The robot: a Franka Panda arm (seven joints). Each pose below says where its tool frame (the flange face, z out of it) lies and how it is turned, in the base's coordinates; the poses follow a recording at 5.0 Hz.
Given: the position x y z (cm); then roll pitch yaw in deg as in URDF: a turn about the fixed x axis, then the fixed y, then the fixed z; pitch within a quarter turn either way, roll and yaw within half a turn.
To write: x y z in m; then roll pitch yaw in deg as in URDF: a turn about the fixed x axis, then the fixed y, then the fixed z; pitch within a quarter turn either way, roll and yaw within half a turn. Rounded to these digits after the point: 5 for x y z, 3 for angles.
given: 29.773, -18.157, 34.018, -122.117, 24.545, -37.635
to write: 0.29773, -0.18157, 0.34018, -122.117, 24.545, -37.635
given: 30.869, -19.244, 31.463, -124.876, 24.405, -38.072
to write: 0.30869, -0.19244, 0.31463, -124.876, 24.405, -38.072
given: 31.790, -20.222, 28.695, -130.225, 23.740, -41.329
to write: 0.31790, -0.20222, 0.28695, -130.225, 23.740, -41.329
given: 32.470, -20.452, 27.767, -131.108, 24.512, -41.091
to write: 0.32470, -0.20452, 0.27767, -131.108, 24.512, -41.091
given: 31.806, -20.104, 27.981, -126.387, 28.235, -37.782
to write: 0.31806, -0.20104, 0.27981, -126.387, 28.235, -37.782
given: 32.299, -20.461, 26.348, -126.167, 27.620, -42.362
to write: 0.32299, -0.20461, 0.26348, -126.167, 27.620, -42.362
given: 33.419, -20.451, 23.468, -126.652, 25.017, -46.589
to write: 0.33419, -0.20451, 0.23468, -126.652, 25.017, -46.589
